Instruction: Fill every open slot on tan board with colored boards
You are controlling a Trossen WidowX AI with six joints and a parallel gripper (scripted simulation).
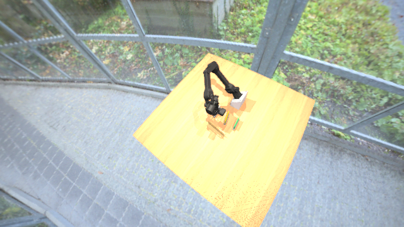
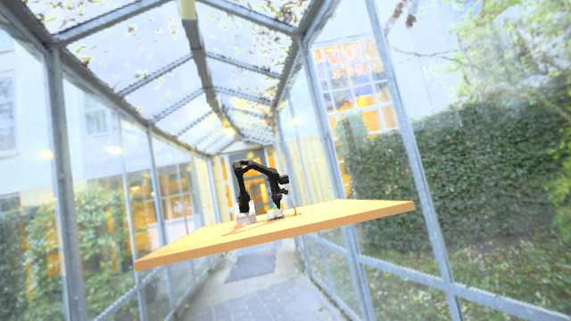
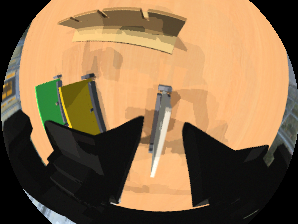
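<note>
My gripper tip is now 30 mm past the grey board and 30 mm above it. Round my gripper tip: green board: 200 mm to the left, 40 mm behind, 30 mm below; tan board: 110 mm ahead, 90 mm to the left, 40 mm below; yellow board: 100 mm to the left, 30 mm below, 30 mm behind.
</note>
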